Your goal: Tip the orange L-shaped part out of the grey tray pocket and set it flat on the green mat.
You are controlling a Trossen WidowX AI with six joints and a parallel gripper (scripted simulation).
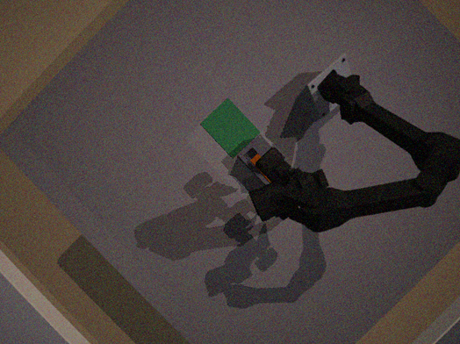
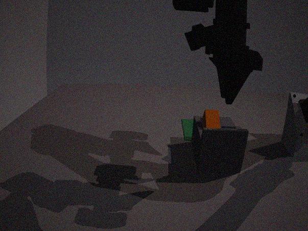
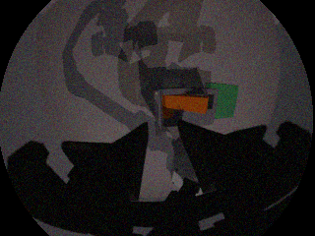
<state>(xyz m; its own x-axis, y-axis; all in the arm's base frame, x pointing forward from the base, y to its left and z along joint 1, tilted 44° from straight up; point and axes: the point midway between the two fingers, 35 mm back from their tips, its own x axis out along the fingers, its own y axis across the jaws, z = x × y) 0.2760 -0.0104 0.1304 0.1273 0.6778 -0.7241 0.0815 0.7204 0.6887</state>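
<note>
The orange L-shaped part lies 1 cm behind my gripper tip, 4 cm to the right of it and 10 cm below it. The rest, counted from my gripper tip: green mat 2 cm behind, 22 cm to the right, 16 cm below.
</note>
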